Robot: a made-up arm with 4 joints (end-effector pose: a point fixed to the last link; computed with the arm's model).
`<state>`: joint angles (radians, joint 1 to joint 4).
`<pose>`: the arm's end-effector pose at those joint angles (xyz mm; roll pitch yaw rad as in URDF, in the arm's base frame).
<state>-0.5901 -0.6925 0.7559 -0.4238</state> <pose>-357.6 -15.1 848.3 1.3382 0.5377 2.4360</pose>
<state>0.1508 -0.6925 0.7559 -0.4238</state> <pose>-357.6 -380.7 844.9 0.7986 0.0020 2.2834</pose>
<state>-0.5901 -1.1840 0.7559 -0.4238</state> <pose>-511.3 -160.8 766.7 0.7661 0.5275 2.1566</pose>
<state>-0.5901 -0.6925 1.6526 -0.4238</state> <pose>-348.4 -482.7 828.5 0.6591 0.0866 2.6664</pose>
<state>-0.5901 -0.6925 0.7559 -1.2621</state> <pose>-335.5 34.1 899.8 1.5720 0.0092 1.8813</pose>
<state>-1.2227 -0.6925 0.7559 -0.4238</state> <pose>-357.6 229.6 651.5 2.0748 0.8366 2.9214</pose>
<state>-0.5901 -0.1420 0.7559 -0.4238</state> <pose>-172.6 153.9 809.7 1.9370 0.3977 2.6940</pose>
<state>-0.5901 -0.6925 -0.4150 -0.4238</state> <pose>-118.7 313.7 411.4 2.7202 1.0926 2.9406</pose>
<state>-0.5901 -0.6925 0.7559 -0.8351</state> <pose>-353.7 12.8 873.0 1.4187 0.2628 2.1698</pose>
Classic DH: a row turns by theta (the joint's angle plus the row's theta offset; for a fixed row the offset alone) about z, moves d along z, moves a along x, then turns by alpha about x. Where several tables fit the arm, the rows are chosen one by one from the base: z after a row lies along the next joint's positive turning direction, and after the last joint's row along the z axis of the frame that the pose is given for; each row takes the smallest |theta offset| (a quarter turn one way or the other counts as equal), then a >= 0, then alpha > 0; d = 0 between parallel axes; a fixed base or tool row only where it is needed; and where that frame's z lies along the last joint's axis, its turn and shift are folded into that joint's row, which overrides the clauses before.
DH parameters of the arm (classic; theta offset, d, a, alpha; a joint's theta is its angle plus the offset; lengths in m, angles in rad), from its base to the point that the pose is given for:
base (fixed): -1.5708 0.376 0.1935 -1.5708
joint 1: -1.0271 -0.1162 0.0191 2.3159
joint 2: 0.0429 -0.0317 0.0279 -2.2319
joint 3: 1.0555 0.0703 -0.4422 1.5566
joint 4: 1.2433 0.2492 -0.0785 -2.1393
tool (fixed): 2.5832 -0.056 0 0

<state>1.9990 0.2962 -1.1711 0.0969</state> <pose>-234.2 -46.7 780.5 1.4659 0.6567 3.0137</pose>
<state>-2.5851 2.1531 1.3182 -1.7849</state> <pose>136.4 -750.9 311.6 0.5666 -0.0410 -2.1423</pose>
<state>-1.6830 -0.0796 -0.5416 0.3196</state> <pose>-131.4 -154.8 -66.1 -2.0494 -0.5571 -2.8407</pose>
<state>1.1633 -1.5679 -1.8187 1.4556</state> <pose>270.7 -260.8 568.9 1.5538 0.4495 -3.0566</pose>
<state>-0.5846 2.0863 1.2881 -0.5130</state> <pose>142.2 149.0 22.0 -2.5472 -0.1722 2.1850</pose>
